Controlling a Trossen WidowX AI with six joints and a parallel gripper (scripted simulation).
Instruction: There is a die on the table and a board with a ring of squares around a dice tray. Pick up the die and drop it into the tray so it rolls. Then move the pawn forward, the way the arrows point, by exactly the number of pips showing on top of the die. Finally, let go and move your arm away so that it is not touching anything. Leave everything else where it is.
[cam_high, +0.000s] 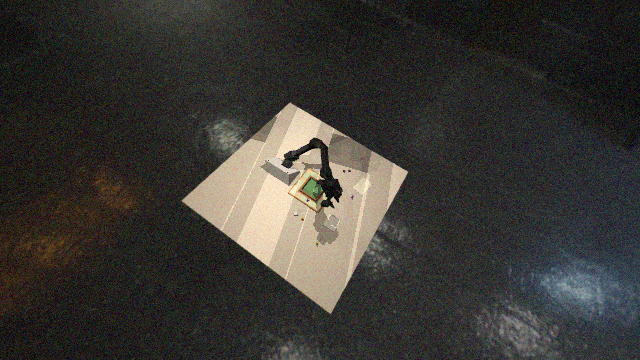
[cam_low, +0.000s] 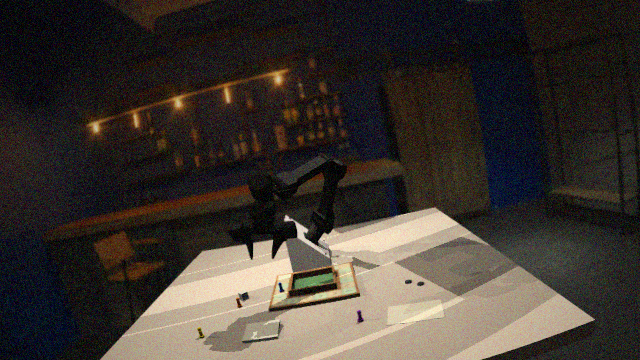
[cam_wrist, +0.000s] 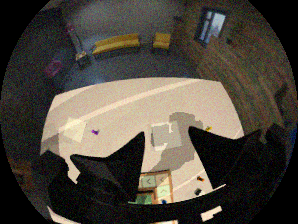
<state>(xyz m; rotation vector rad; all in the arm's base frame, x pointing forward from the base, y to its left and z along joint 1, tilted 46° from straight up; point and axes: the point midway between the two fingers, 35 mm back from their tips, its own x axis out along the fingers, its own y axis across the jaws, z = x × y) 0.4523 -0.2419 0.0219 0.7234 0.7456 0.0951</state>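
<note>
Now: gripper tip 250 mm past the die, 200 mm above it and 120 mm to the left of it. From my gripper tip the other things lie so: purple pawn (220 mm to the left, 190 mm below, 80 mm ahead); yellow pawn (240 mm to the right, 190 mm below); blue pawn (220 mm behind, 180 mm below, 20 mm to the left).
</note>
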